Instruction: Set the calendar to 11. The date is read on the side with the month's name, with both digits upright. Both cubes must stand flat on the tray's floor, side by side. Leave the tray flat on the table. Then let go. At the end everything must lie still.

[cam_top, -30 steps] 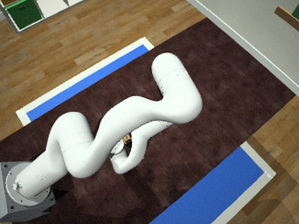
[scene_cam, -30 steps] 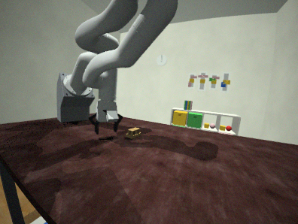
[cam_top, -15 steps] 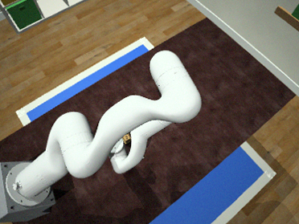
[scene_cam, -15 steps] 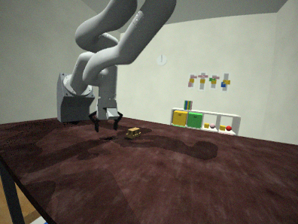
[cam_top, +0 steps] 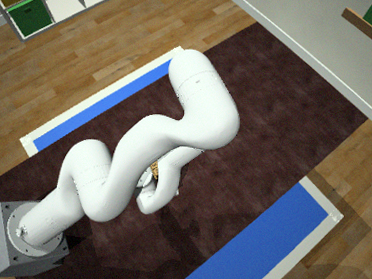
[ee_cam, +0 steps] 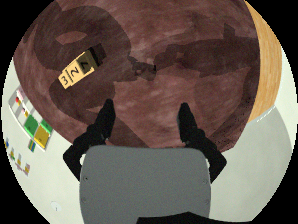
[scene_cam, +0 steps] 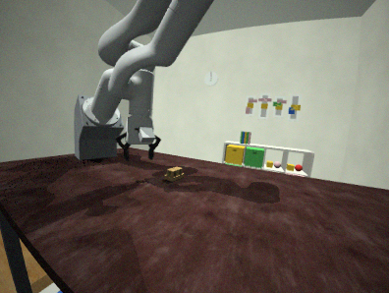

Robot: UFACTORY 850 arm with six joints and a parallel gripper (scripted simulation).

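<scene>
Now: hand 110 mm short of the cube, 120 mm to the right of it and 70 mm above it. The rest, counted from my hand: wooden tray: 100 mm ahead, 100 mm to the left, 80 mm below.
</scene>
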